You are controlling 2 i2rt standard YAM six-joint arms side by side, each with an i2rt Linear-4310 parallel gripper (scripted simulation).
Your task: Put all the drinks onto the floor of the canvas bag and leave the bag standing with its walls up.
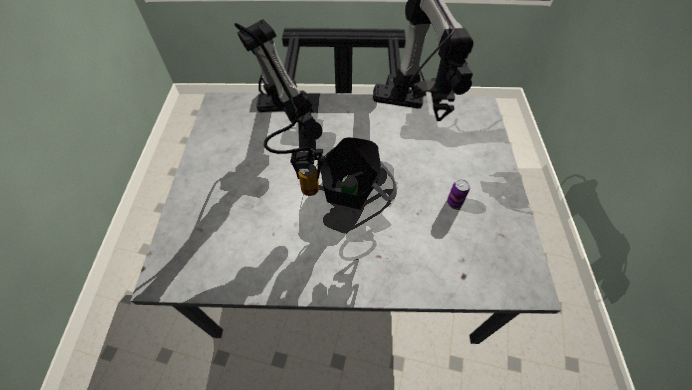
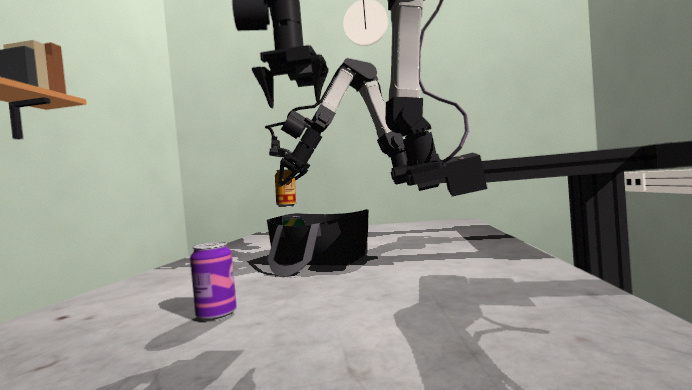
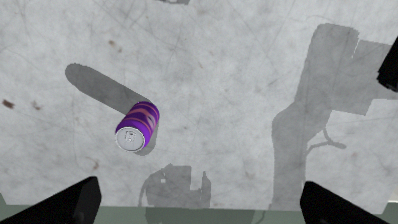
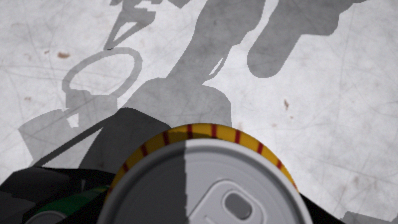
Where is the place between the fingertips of my left gripper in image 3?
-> At 200,188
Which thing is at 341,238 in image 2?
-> A black canvas bag.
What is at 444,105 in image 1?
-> My left gripper.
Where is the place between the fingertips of my left gripper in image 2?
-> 294,105
